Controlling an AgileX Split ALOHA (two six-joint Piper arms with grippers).
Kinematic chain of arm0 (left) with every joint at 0, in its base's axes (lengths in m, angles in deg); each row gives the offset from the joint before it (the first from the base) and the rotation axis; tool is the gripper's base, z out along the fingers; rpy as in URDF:
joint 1: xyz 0 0 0.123 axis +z
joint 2: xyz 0 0 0 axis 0.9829 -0.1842 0
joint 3: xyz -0.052 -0.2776 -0.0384 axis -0.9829 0.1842 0
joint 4: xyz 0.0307 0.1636 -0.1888 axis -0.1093 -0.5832 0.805
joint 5: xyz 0 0 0 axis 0.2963 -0.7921 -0.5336
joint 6: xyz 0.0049 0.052 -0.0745 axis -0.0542 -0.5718 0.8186
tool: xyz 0 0 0 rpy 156.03 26.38 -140.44
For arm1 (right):
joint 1: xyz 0 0 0.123 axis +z
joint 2: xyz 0 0 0 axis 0.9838 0.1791 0
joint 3: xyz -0.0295 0.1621 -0.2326 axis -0.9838 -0.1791 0
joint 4: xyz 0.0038 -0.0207 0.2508 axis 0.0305 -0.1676 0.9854
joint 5: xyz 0 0 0 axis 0.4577 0.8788 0.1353
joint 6: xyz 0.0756 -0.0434 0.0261 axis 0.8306 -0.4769 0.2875
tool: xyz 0 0 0 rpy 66.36 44.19 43.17
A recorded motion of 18 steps. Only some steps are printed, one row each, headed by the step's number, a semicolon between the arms.
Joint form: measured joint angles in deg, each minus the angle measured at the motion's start. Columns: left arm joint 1, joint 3, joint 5, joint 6, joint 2, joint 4; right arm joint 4, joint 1, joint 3, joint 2, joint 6, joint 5.
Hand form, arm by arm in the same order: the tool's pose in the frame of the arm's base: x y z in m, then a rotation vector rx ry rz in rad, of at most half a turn. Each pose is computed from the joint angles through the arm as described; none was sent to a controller.
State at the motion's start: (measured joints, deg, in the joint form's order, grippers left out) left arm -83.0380 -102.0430 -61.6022 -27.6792 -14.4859 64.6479; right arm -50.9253 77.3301 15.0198 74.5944 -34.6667 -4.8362
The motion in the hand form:
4: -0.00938 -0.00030 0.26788 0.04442 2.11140 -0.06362; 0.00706 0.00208 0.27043 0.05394 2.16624 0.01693
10: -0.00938 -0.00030 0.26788 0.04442 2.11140 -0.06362; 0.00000 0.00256 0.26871 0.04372 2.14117 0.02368
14: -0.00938 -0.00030 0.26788 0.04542 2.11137 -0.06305; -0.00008 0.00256 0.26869 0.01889 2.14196 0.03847
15: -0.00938 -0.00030 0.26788 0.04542 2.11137 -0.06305; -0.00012 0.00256 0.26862 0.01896 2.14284 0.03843
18: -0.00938 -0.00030 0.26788 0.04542 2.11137 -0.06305; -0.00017 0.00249 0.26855 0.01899 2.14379 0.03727
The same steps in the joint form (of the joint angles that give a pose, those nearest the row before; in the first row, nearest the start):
4: 0.00 0.00 0.00 0.00 0.00 0.00; 0.00 0.00 0.00 -7.69 0.00 0.18
10: 0.00 0.00 0.00 0.00 0.00 0.00; 0.12 0.46 -0.13 -10.20 0.00 1.12
14: 0.00 0.00 0.00 -0.05 0.00 0.00; 0.12 1.84 -0.13 -10.20 0.06 1.13
15: 0.00 0.00 0.00 -0.05 0.00 0.00; 0.12 1.84 -0.13 -10.20 0.06 1.18
18: 0.00 0.00 0.00 -0.05 0.00 0.00; 0.07 1.84 -0.13 -10.20 0.06 1.24

